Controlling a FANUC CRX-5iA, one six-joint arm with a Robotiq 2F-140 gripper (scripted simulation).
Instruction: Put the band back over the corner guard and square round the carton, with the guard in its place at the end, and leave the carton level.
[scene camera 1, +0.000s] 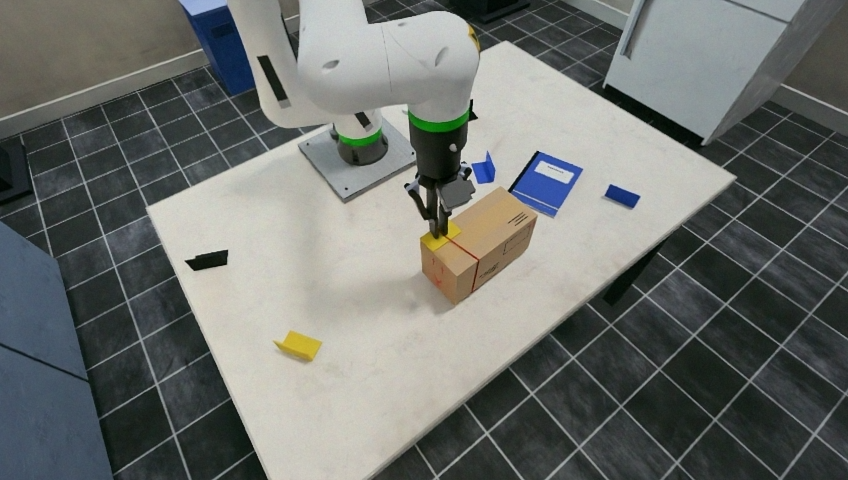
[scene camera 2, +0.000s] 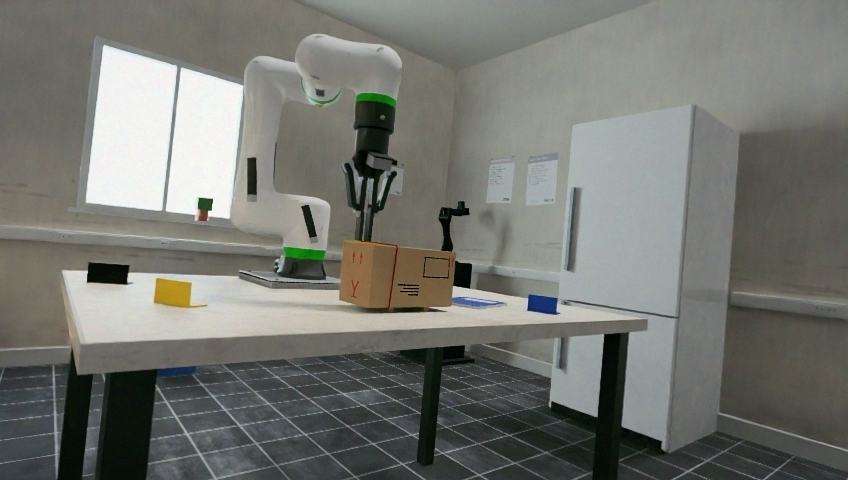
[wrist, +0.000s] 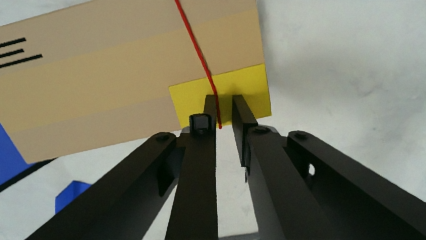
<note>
In view: the gripper (scene camera 2: 362, 241), a brown carton (scene camera 1: 496, 229), a blue notebook (scene camera 1: 545, 182) and a black guard (scene camera 2: 104, 273).
The brown carton is seen too in scene camera 2 (scene camera 2: 423, 278) and in the wrist view (wrist: 82, 82). The gripper is seen too in scene camera 1 (scene camera 1: 438, 231) and in the wrist view (wrist: 223, 110). The wrist view does not show the black guard: it is out of frame.
</note>
